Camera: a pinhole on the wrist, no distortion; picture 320 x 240 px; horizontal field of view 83.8 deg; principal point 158.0 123.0 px. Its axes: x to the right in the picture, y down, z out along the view. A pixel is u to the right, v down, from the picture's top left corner.
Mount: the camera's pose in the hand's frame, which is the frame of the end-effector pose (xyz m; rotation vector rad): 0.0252 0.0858 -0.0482 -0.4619 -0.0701 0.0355
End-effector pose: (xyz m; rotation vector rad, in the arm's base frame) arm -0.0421 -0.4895 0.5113 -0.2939 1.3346 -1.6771
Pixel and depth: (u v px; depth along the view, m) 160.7 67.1 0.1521
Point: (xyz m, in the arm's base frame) 0.0794 -0.5677 0.4516
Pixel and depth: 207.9 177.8 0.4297
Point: 0.2966 -0.7403 0.2364
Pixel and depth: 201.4 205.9 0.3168
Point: 0.2207 -0.6451 0.2400
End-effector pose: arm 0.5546 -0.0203 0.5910 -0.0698 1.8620 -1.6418
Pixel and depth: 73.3 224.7 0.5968
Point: 1.1888 -0.0204 0.1396
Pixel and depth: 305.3 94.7 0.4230
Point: 0.5556 -0.4530 0.2329
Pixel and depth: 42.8 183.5 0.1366
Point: 0.7038 0.0104 0.4560
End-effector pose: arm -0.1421 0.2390 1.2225 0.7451 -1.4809 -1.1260
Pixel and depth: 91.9 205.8 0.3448
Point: -0.2424 0.5362 1.5268
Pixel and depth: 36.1 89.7 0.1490
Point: -0.1962 0.3837 1.3056
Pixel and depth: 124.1 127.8 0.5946
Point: -0.5229 0.6041 1.5184
